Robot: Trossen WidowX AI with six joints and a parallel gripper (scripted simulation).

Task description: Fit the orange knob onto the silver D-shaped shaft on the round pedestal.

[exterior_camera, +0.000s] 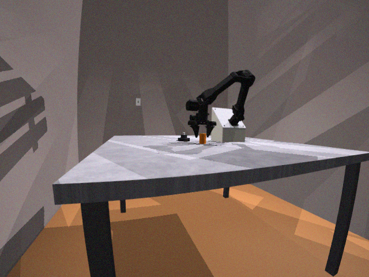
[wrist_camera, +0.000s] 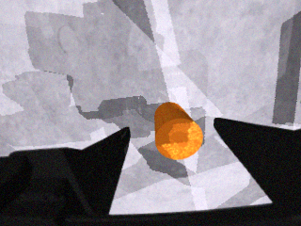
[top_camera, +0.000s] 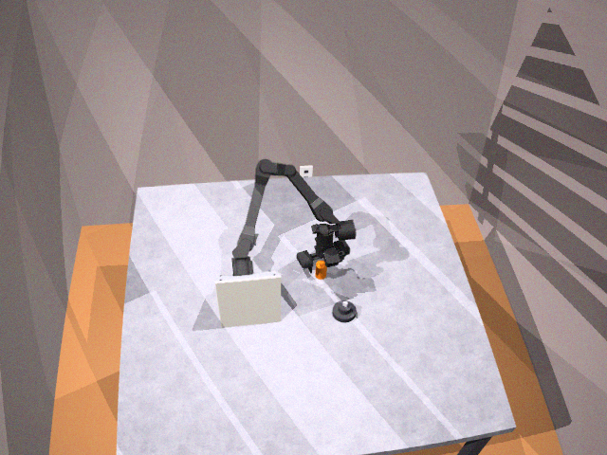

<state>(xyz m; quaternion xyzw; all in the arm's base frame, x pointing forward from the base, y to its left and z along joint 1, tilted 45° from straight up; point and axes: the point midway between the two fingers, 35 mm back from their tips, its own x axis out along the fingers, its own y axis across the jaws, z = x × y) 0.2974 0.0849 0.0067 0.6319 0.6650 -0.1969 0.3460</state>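
Now: gripper tip 10 mm below the orange knob. The rest, counted from my gripper tip: dark round pedestal: 180 mm to the right, 40 mm ahead, 10 mm below.
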